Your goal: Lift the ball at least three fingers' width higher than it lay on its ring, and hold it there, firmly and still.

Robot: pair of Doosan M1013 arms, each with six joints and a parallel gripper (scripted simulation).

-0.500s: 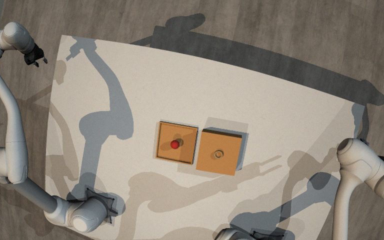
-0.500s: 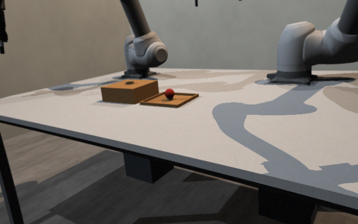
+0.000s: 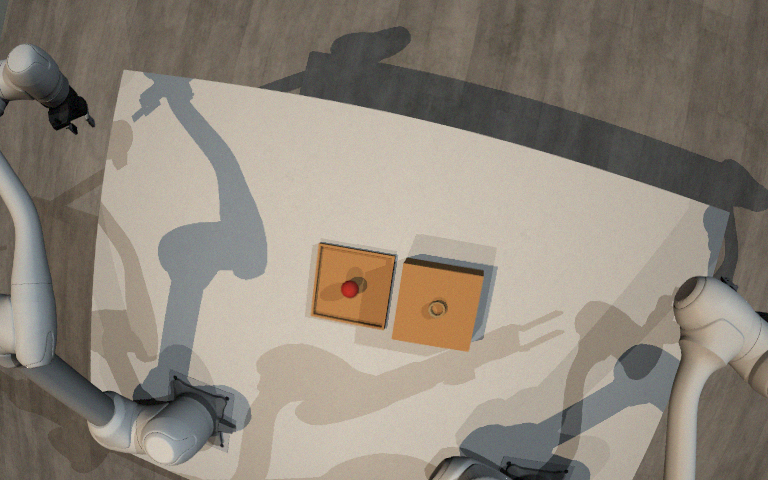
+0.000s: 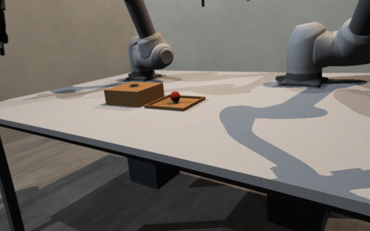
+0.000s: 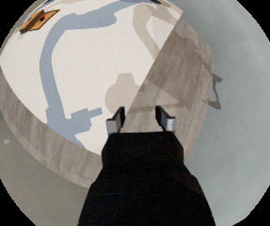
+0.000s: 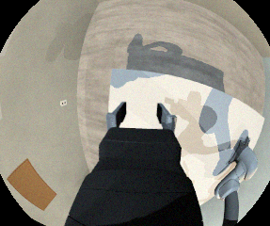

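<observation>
My right hand is 870 mm to the right of the red ball, 220 mm past it and 220 mm above it. Round my right hand: shallow orange tray: 870 mm to the left, 250 mm below, 220 mm behind; taller orange box: 650 mm to the left, 210 mm behind, 200 mm below.
</observation>
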